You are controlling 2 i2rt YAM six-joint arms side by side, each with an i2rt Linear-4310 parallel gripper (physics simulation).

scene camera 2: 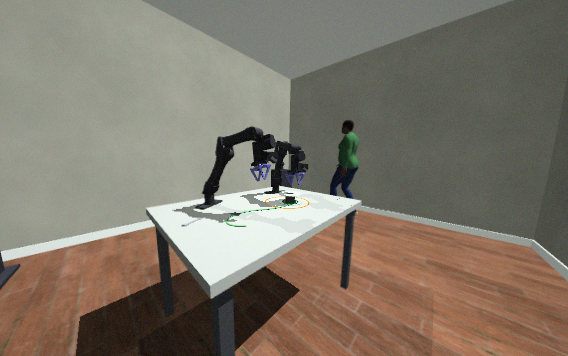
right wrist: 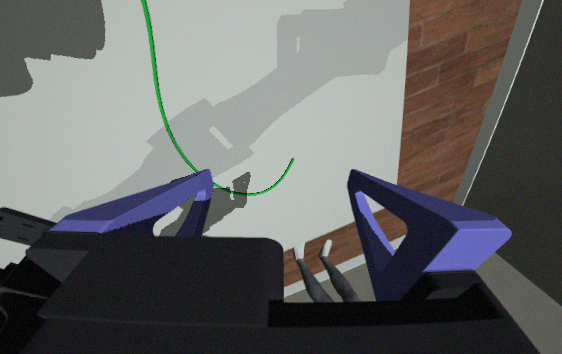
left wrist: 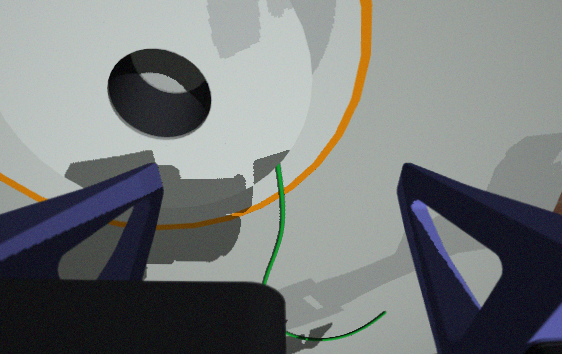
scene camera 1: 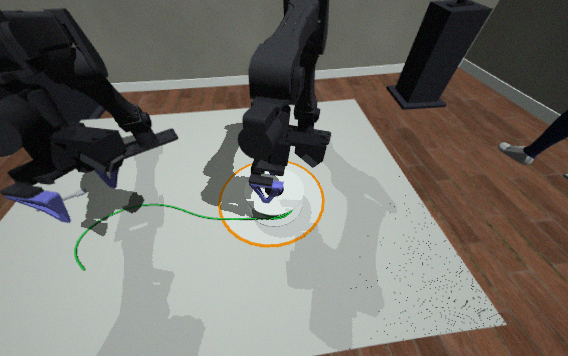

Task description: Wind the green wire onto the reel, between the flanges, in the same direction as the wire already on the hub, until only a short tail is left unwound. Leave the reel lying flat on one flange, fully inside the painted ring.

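Frame: origin at the left arm's base, x right, y ahead, z up, level; metres.
Seen in the pictures: left gripper, fingertip midpoint: (scene camera 2: 294, 184) (left wrist: 280, 176) (scene camera 1: 269, 188); right gripper, fingertip midpoint: (scene camera 2: 261, 180) (right wrist: 280, 177) (scene camera 1: 92, 203); left arm's base, origin of the base link: (scene camera 2: 275, 192); right arm's base, origin of the base link: (scene camera 2: 209, 204) (scene camera 1: 149, 143).
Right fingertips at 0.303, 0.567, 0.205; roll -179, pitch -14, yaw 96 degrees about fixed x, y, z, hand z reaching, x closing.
Observation:
Pixels of each thing's top centre, then the offset from my right fingertips to it, as dx, dy, dz. Level surfaces: height alone.
- white reel, middle of its top: (left wrist: 160, 98) (scene camera 1: 274, 189) (scene camera 2: 290, 193) -0.285, -0.227, -0.140
- thin pale rod, middle of its top: (scene camera 1: 60, 198) (scene camera 2: 193, 220) +0.335, -0.061, -0.198
- white table, its level: dz -0.206
The white reel (scene camera 1: 292, 192) (scene camera 2: 290, 199) (left wrist: 250, 110) lies flat on one flange inside the orange painted ring (scene camera 1: 324, 202) (scene camera 2: 309, 202) (left wrist: 366, 45). The green wire (scene camera 1: 200, 216) (scene camera 2: 228, 221) (left wrist: 283, 215) (right wrist: 156, 80) leaves the reel between the flanges, crosses the ring and curves across the table to a free end at the picture's left in scene camera 1. My left gripper (scene camera 1: 267, 192) (scene camera 2: 295, 181) (left wrist: 280, 176) is open and empty above the reel, partly covering its hole in scene camera 1. My right gripper (scene camera 1: 91, 202) (scene camera 2: 261, 175) (right wrist: 280, 177) is open and empty above the wire's far part.
A thin pale rod (scene camera 1: 75, 194) (scene camera 2: 191, 222) lies on the white table (scene camera 1: 250, 300) (scene camera 2: 225, 260) near the right arm. A dark pedestal (scene camera 1: 435, 55) stands on the floor beyond the table. A person in green (scene camera 2: 348, 150) stands behind the table in scene camera 2.

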